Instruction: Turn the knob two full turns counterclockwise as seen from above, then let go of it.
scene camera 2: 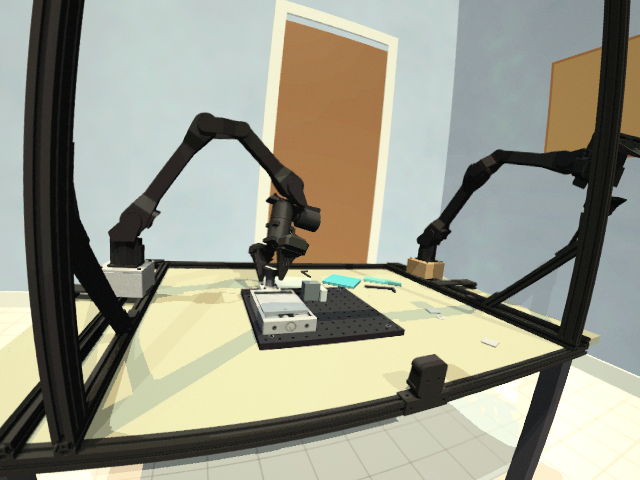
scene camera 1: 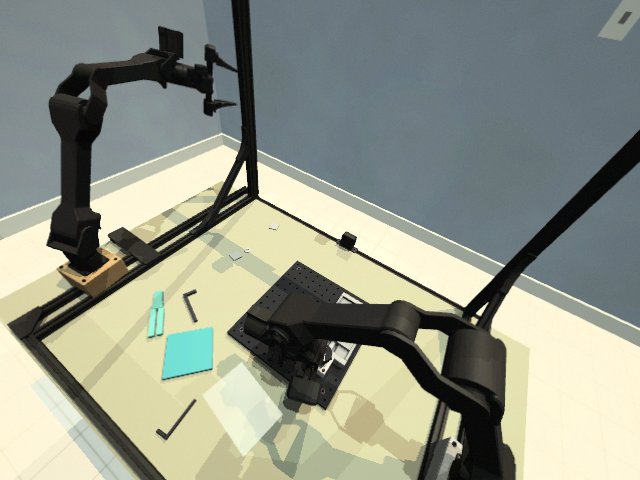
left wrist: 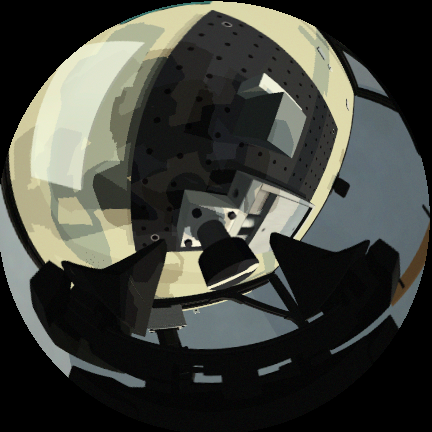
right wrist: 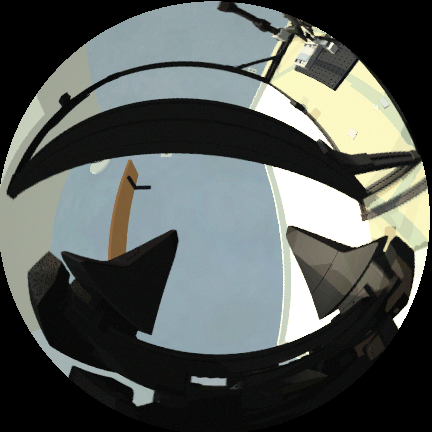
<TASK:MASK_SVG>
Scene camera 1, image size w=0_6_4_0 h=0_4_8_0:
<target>my left gripper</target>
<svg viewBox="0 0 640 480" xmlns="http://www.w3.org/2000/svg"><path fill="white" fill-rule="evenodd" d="M269 346L267 361L283 365L284 361L288 358L298 362L298 360L286 356L281 351L279 345ZM328 340L321 339L322 342L313 361L310 359L300 361L306 364L304 375L291 376L286 393L289 399L311 406L316 406L319 403L323 381L321 378L316 377L318 365L323 365Z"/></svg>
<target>my right gripper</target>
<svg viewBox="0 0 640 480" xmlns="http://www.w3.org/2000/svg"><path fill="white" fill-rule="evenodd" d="M206 44L205 61L207 61L207 67L200 64L194 64L194 67L184 64L183 84L185 87L194 88L200 93L206 94L203 103L203 113L213 117L213 112L216 113L217 109L237 105L237 103L217 99L212 101L213 63L233 72L238 72L237 69L219 57L218 52L215 52L215 46Z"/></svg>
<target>translucent sheet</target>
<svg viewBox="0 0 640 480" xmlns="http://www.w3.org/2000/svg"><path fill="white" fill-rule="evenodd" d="M241 362L205 392L203 397L244 457L283 414Z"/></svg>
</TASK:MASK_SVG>
